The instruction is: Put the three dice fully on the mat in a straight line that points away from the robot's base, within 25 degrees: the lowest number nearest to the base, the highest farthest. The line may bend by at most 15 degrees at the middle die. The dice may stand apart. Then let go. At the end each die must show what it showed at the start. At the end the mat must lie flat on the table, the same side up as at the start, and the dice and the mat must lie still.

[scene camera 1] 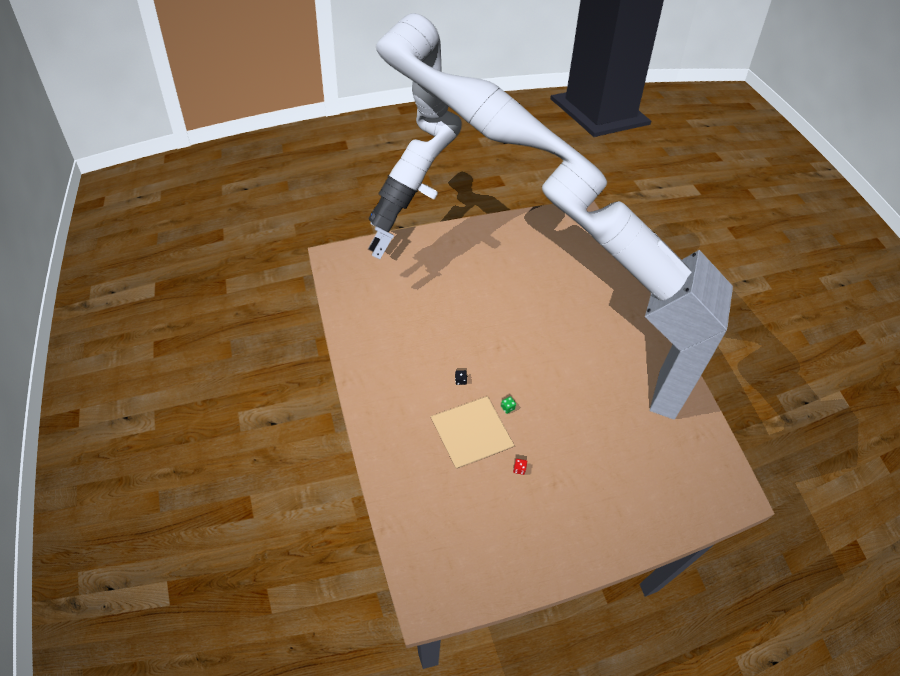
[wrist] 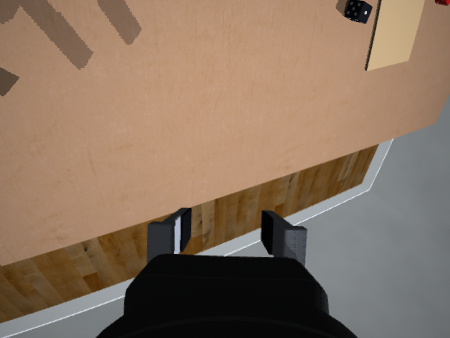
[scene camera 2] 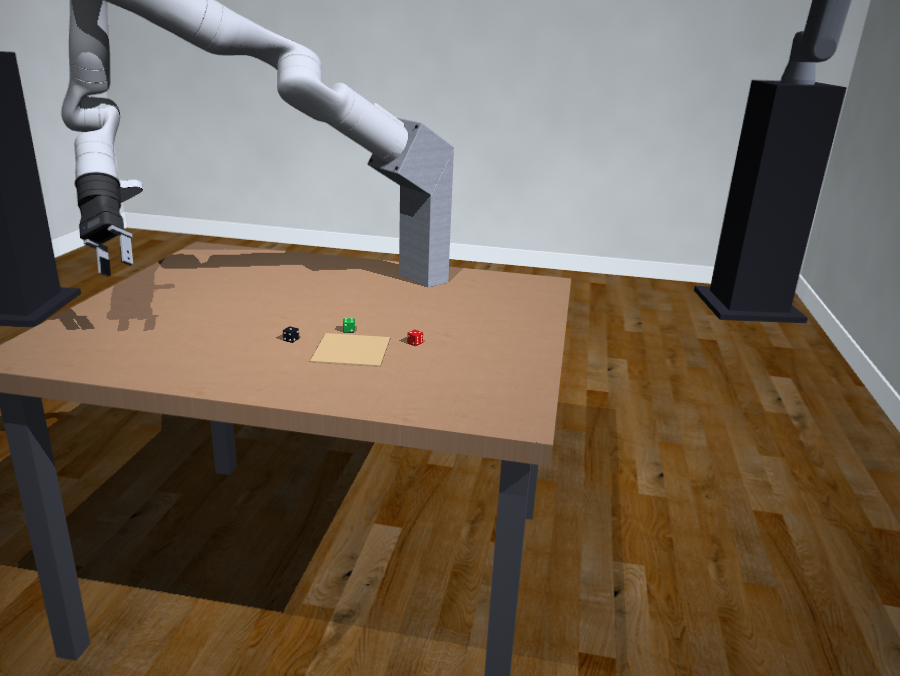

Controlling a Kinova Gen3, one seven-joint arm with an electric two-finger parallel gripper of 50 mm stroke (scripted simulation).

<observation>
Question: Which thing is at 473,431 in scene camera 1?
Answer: A tan mat.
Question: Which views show the gripper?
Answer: Scene camera 1, the wrist view and scene camera 2: all of them.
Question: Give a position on a tan mat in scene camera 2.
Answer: At 343,349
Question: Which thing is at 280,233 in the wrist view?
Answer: The gripper.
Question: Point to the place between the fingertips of the gripper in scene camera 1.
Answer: At 373,253
</observation>
